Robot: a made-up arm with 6 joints. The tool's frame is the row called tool. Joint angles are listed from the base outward.
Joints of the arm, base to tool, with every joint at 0 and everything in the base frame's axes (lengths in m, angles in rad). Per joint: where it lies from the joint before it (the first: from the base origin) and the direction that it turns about. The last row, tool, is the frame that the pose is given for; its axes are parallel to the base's.
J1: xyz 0 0 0.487 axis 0 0 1
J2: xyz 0 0 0 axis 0 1 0
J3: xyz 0 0 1.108 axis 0 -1 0
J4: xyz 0 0 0 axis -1 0 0
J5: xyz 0.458 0 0 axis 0 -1 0
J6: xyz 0 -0.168 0 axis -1 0 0
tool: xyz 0 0 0
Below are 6 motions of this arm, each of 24 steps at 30 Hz.
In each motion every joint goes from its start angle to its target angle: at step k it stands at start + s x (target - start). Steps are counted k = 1, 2, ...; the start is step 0. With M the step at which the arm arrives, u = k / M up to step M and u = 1 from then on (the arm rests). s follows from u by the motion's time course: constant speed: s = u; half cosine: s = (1 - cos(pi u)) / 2; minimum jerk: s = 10 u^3 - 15 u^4 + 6 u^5.
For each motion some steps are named. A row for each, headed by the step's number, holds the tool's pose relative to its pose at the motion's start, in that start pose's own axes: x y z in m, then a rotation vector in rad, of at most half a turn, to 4 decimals.
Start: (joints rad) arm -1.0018 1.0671 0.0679 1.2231 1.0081 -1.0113
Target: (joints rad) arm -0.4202 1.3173 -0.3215 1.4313 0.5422 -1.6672
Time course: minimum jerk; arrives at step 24
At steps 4, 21, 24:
4: 0.0275 0.0112 -0.0158 0.0309 0.0367 0.0061
21: 0.5040 0.4621 -0.5396 0.4859 1.0791 -0.1817
24: 0.5072 0.4709 -0.5494 0.4865 1.0957 -0.1908

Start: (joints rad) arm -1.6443 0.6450 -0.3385 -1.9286 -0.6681 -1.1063
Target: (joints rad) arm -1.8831 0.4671 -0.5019 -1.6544 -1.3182 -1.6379
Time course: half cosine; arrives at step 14
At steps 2, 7, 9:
2: -0.0142 0.0039 0.0009 0.0216 0.0114 -0.0237
7: -0.1416 0.0294 0.0156 0.2195 0.0759 -0.2529
9: -0.2015 0.0354 0.0268 0.3154 0.0816 -0.3695

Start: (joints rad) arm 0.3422 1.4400 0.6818 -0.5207 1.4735 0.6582
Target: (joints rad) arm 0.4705 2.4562 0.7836 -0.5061 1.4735 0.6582
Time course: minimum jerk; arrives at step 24
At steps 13, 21, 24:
13: -0.6549 -0.0401 -0.4439 -0.2327 0.3481 0.3322
21: -1.1416 -0.2837 -0.5837 -0.4123 0.5786 0.5686
24: -1.1598 -0.2967 -0.5859 -0.4197 0.5875 0.5779

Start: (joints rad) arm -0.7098 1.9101 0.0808 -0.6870 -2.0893 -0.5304
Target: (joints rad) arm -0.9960 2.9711 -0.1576 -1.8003 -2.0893 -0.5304
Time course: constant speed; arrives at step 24
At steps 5, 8, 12, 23, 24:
5: 0.0352 0.0074 0.2717 0.0142 0.3475 0.1870
8: 0.0861 0.0098 0.4192 0.0422 0.5460 0.3093
12: 0.1824 0.0129 0.5930 0.1053 0.7958 0.4811
23: 0.5589 0.0297 0.9188 0.4544 1.3551 0.9746
24: 0.5982 0.0319 0.9372 0.5003 1.3932 1.0187

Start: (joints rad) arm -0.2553 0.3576 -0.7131 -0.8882 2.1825 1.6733
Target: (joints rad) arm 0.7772 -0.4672 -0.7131 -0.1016 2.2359 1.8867
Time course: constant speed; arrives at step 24
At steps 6, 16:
6: 0.0122 -0.1574 0.0110 0.3875 -0.1791 -0.0771
16: 0.0744 -0.3523 -0.0824 1.0369 -0.3376 -0.2373

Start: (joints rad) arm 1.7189 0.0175 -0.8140 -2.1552 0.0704 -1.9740
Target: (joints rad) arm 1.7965 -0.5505 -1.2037 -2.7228 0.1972 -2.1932
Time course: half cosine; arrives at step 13
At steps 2, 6, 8, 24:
2: -0.0227 0.0145 0.0144 0.0422 0.0038 -0.0027
6: -0.1536 0.1282 0.1116 0.3247 0.0135 -0.0220
8: -0.2149 0.2113 0.1715 0.5001 0.0056 -0.0336
24: -0.2713 0.3354 0.2501 0.7370 -0.0225 -0.0465

